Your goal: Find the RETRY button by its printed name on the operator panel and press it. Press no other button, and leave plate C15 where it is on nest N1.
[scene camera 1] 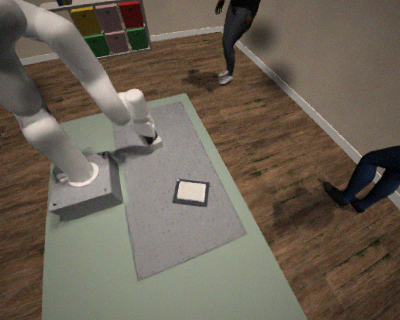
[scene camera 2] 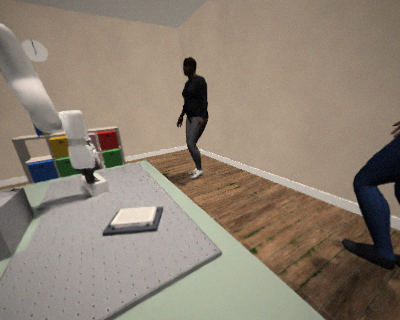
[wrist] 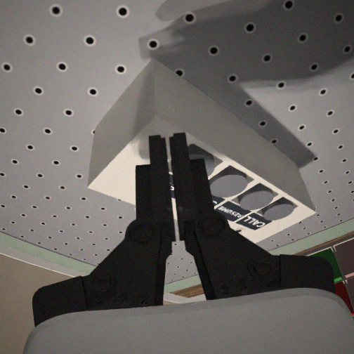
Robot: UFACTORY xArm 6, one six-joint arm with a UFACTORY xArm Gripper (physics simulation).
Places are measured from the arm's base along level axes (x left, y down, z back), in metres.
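Where they show: gripper, fingertip midpoint: (scene camera 1: 150, 142) (scene camera 2: 91, 182); arm's base, link origin: (scene camera 1: 84, 174).
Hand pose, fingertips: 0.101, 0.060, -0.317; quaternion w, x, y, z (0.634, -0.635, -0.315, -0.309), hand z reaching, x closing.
Note:
Each offset is from my fingertips to the top centre of the thing, as dx, dy, dz. Level surfaces: height alone.
The operator panel @(+0.071, +0.007, -0.014) (scene camera 1: 158, 143) (scene camera 2: 99, 188) (wrist: 120, 175) is a pale box with a sloped face and a row of round grey buttons. In the wrist view the CALL (wrist: 278, 209) and RESUME (wrist: 256, 197) buttons have readable names. The button at the other end of the row, RETRY (wrist: 204, 159), is partly hidden by the fingers, which cover most of its label. My gripper (scene camera 1: 152, 139) (scene camera 2: 90, 179) (wrist: 168, 154) is shut and empty, its tips over the panel's end beside that button; contact cannot be told. Plate C15 @(-0.327, +0.036, -0.094) (scene camera 1: 191, 192) (scene camera 2: 134, 216) lies flat on nest N1 @(-0.327, +0.041, -0.094) (scene camera 1: 190, 203) (scene camera 2: 132, 231).
The grey perforated board @(dy +0.062) (scene camera 1: 175, 240) (scene camera 2: 100, 275) (wrist: 45, 130) lies on the green table @(dy +0.075) (scene camera 1: 90, 280) (scene camera 2: 240, 295). The robot's grey base block (scene camera 1: 90, 200) (scene camera 2: 12, 220) stands at the left. Two people stand beyond the table, and a shelf unit with coloured bins is behind.

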